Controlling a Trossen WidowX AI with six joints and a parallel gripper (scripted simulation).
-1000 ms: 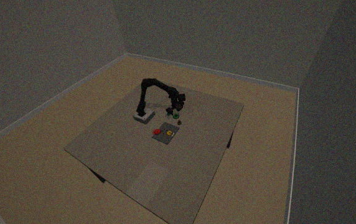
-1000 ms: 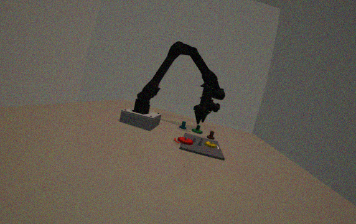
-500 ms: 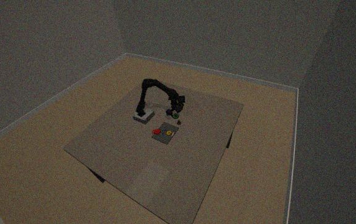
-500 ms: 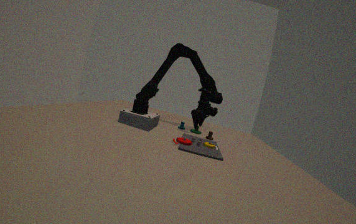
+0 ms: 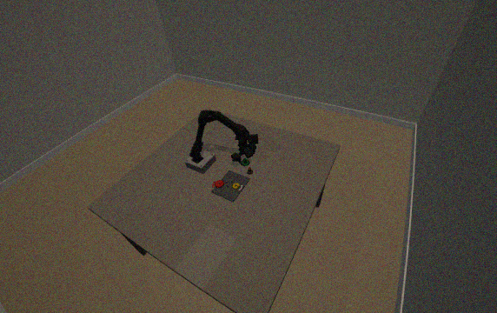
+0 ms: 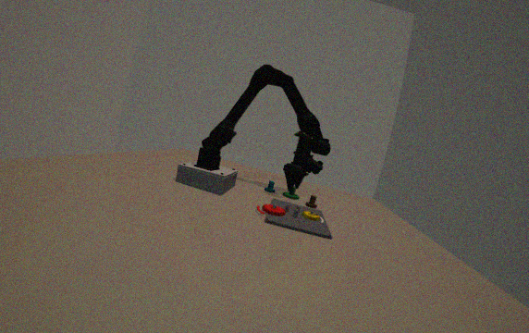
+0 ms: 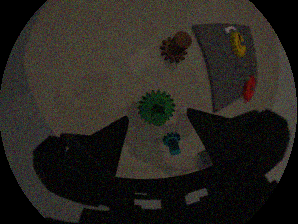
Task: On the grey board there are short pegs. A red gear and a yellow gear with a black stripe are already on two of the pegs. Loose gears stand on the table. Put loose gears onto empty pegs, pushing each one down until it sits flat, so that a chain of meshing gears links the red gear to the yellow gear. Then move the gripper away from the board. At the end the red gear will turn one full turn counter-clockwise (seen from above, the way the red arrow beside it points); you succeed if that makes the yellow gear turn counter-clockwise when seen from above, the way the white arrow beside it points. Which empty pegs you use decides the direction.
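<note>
Now: gripper tip 1 cm above the green gear. The rest, counted from my gripper tip: yellow gear (8 cm ahead, 21 cm to the right, 1 cm below); then brown gear (8 cm ahead, 5 cm to the right, 1 cm below); then teal gear (9 cm behind, 1 cm to the right, 1 cm below).
</note>
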